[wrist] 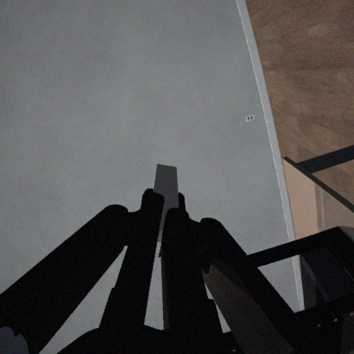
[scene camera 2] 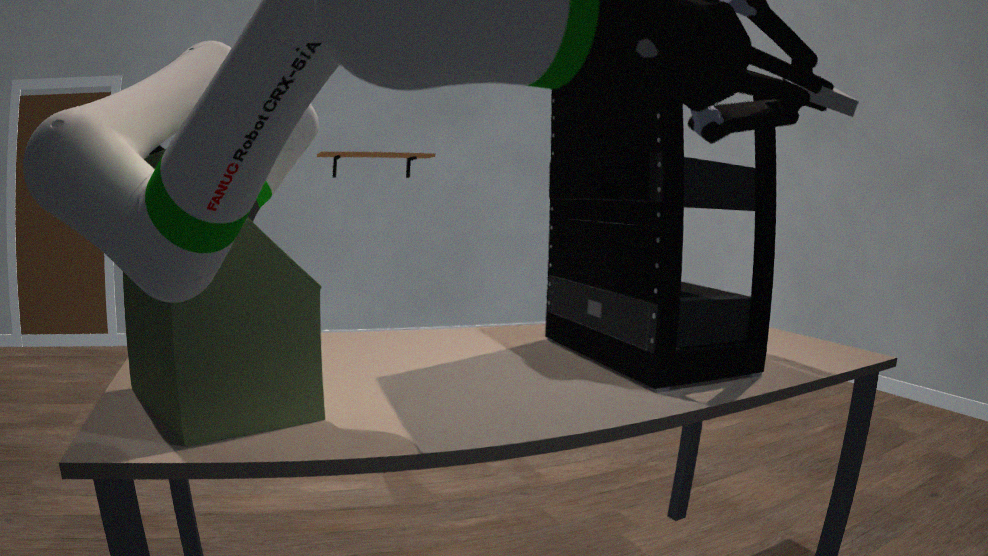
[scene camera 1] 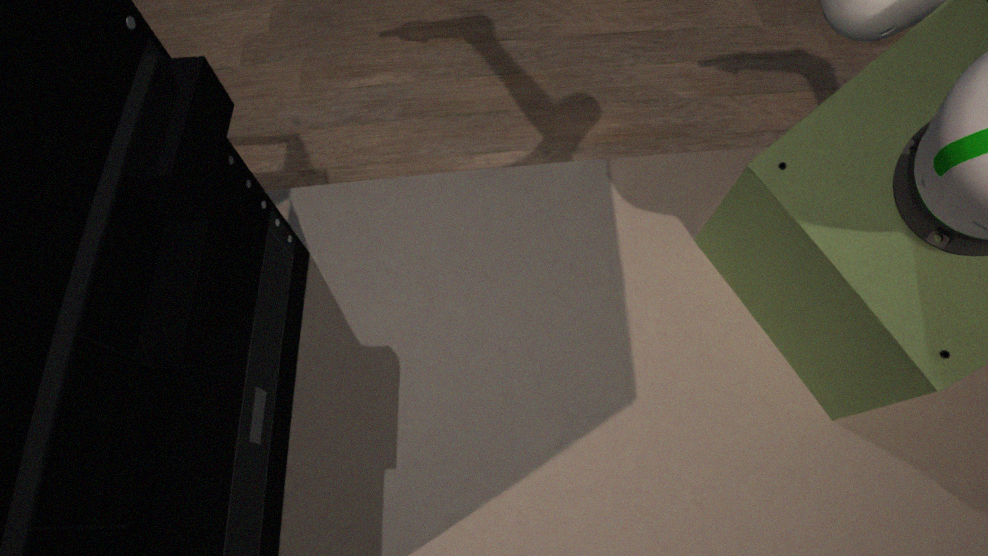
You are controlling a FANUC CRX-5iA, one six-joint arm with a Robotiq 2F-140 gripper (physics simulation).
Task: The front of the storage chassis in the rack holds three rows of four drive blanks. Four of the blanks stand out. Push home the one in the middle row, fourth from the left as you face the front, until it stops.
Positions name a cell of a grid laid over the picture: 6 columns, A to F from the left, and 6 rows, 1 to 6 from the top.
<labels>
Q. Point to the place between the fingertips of my gripper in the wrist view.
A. At C4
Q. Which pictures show my gripper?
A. The wrist view and scene camera 2 only.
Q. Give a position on a black rack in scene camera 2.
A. At D4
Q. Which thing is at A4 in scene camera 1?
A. A black rack.
</labels>
